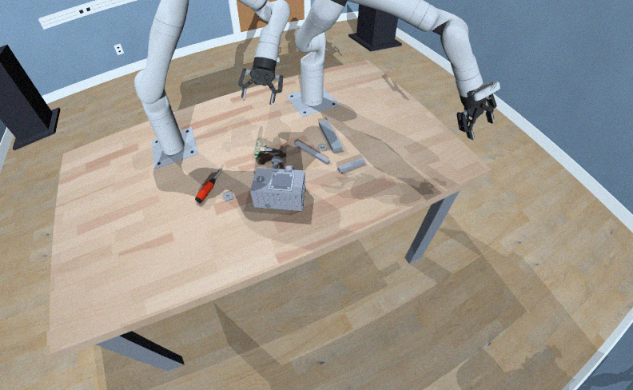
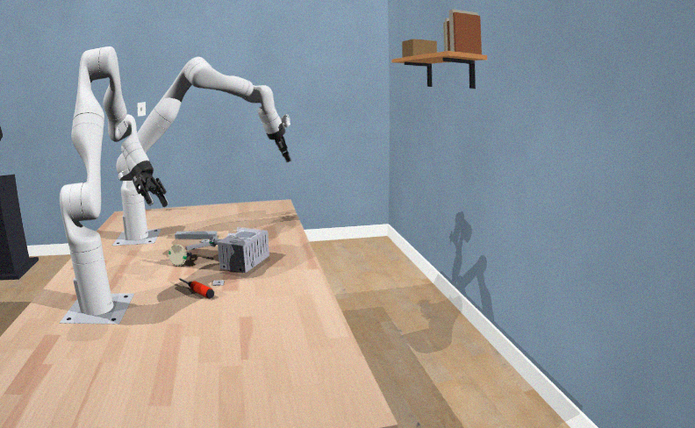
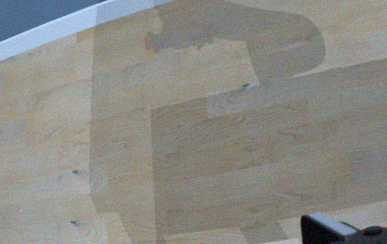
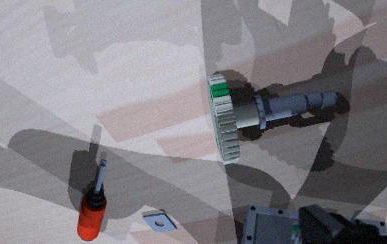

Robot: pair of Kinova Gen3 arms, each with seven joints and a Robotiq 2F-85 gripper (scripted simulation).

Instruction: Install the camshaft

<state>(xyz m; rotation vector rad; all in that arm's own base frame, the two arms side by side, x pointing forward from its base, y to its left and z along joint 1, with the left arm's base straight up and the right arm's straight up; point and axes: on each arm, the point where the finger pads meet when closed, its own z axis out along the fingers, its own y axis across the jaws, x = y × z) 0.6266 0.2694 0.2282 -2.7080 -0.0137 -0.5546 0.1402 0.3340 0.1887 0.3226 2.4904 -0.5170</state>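
Note:
Now: the small crank gear 17 cm ahead of my right hand, 1 cm to the right of it and 13 cm below it. The rest, counted from my right hand: short bar: 26 cm ahead, 22 cm to the left, 18 cm below; then washer: 13 cm ahead, 18 cm to the left, 19 cm below.

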